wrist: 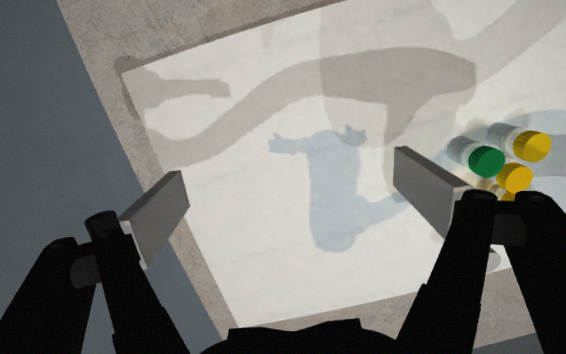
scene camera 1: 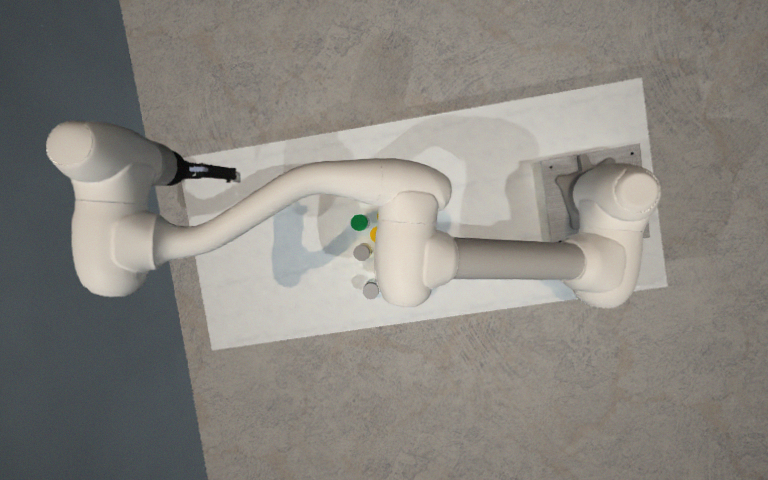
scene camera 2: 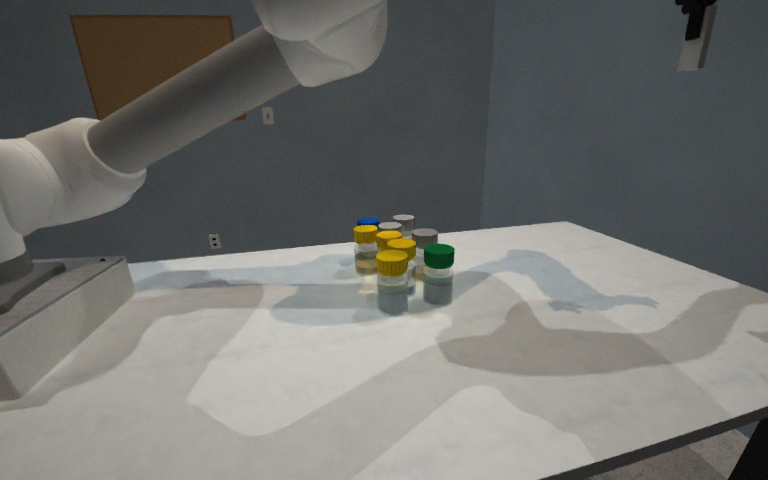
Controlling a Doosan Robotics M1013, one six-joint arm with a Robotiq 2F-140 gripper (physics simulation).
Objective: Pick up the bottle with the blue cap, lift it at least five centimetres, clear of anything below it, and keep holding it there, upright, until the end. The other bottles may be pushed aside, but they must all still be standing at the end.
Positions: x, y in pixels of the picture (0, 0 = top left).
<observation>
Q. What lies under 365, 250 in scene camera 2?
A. A yellow-capped bottle.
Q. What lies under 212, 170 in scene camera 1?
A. My gripper.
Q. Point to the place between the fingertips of my gripper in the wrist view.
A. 288, 177
</observation>
